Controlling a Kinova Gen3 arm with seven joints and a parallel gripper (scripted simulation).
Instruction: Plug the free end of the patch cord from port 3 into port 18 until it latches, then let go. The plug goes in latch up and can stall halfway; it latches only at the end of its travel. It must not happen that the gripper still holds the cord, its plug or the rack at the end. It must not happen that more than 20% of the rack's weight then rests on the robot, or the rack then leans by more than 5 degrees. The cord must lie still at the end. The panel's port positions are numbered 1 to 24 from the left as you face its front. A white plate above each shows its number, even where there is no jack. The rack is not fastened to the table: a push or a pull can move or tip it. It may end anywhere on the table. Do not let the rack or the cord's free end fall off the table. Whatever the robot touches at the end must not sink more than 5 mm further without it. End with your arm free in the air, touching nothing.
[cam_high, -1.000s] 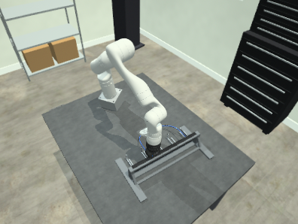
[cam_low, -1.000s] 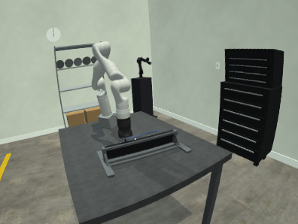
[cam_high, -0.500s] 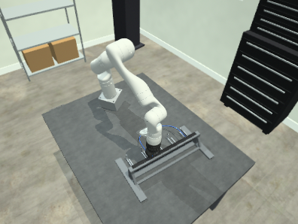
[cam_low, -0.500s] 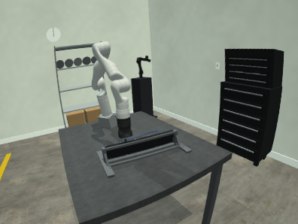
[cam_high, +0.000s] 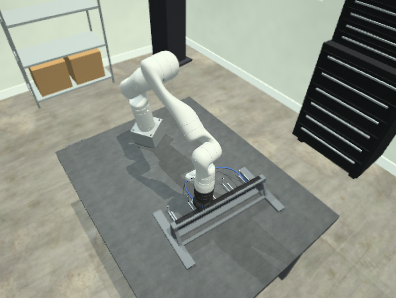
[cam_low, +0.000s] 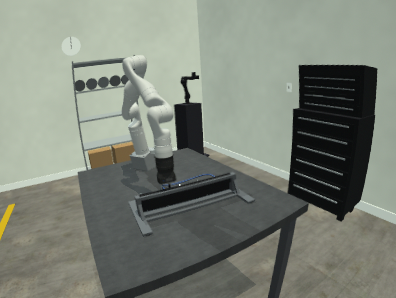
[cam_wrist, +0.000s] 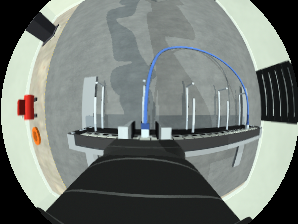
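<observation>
Right now my hand is 1 cm short of the plug and 1 cm above it.
</observation>
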